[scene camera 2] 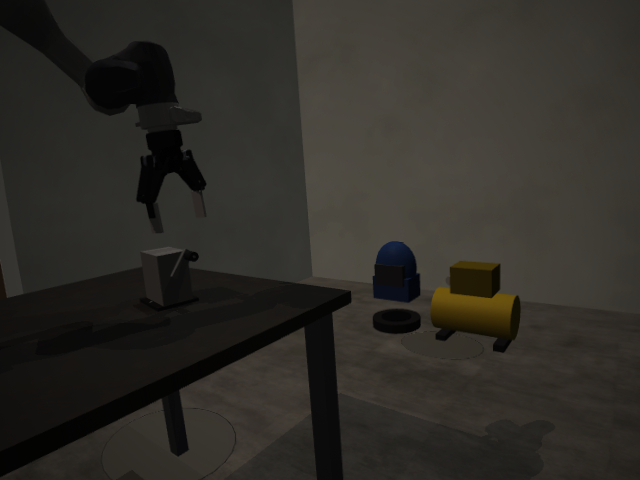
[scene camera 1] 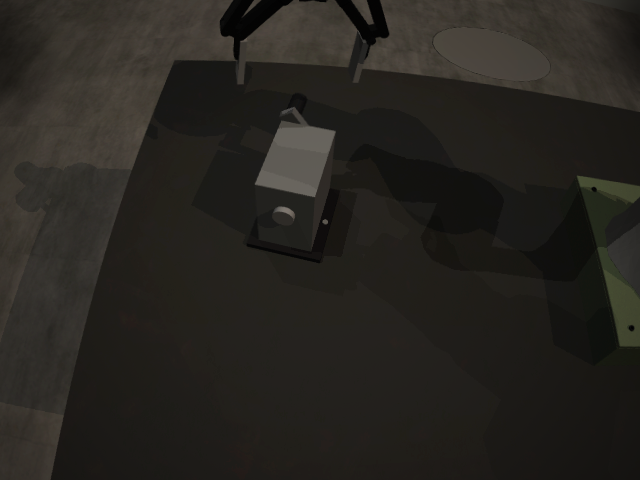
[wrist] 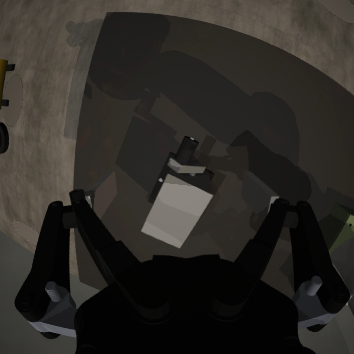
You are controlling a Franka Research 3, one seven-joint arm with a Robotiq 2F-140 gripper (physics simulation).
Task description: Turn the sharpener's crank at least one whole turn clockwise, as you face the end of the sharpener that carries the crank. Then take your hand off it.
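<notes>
The sharpener (scene camera 1: 295, 160) (scene camera 2: 164, 276) (wrist: 177, 210) is a pale grey box on a thin dark base, standing upright on the dark table. Its crank, a pale arm (scene camera 1: 296, 115) (scene camera 2: 178, 263) (wrist: 187, 168) with a black knob (scene camera 1: 297, 103) (scene camera 2: 192, 255) (wrist: 188, 147), is on the end away from scene camera 1. The crank arm slants up and to the side, with the knob near the level of the box's top. My gripper (scene camera 1: 298, 82) (scene camera 2: 178, 224) (wrist: 179, 182) is open wide, with nothing between its fingers. It hangs above the sharpener and crank, apart from both.
The table (scene camera 1: 206, 361) (scene camera 2: 248, 315) has an edge beyond the crank. A green block (scene camera 1: 615, 289) with a grey part stands at the right in the scene camera 1 view. A yellow tank (scene camera 2: 475, 312), a blue rounded object (scene camera 2: 395, 263) and a black ring (scene camera 2: 396, 327) are beyond the table.
</notes>
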